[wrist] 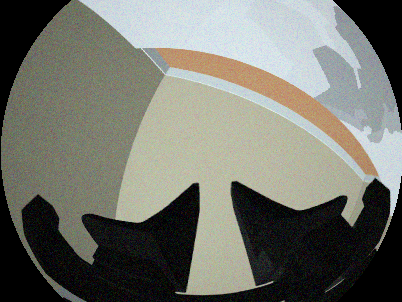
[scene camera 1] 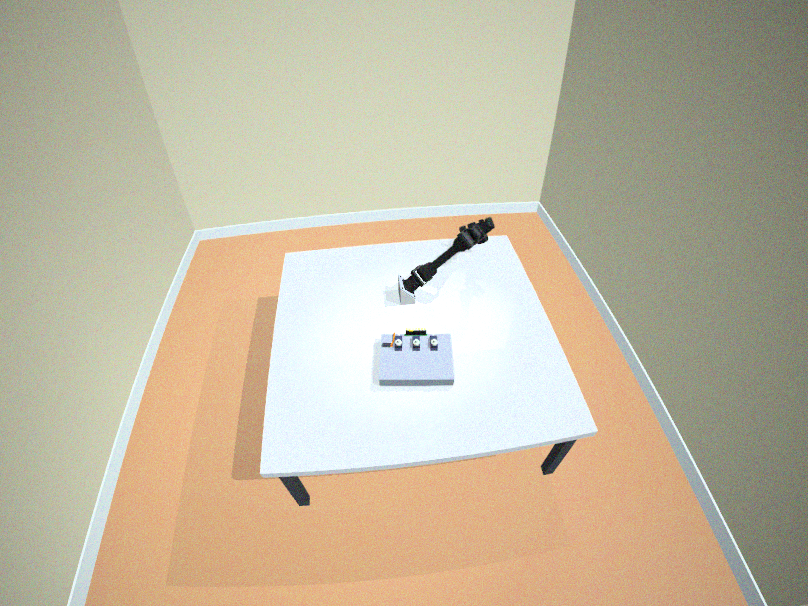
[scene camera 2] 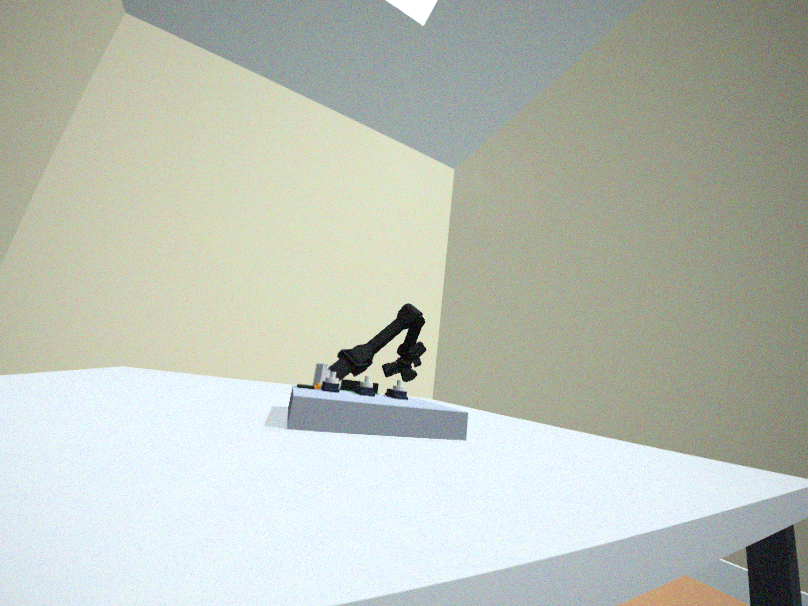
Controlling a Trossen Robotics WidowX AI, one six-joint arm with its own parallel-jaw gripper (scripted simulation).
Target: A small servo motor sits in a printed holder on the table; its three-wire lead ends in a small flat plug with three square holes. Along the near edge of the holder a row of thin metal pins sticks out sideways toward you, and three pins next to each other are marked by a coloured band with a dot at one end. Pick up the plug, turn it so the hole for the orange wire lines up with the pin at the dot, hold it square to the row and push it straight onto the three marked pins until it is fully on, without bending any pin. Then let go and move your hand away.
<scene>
One and the same spot on a grey printed holder: (scene camera 2: 313, 410) is (scene camera 1: 387, 382).
</scene>
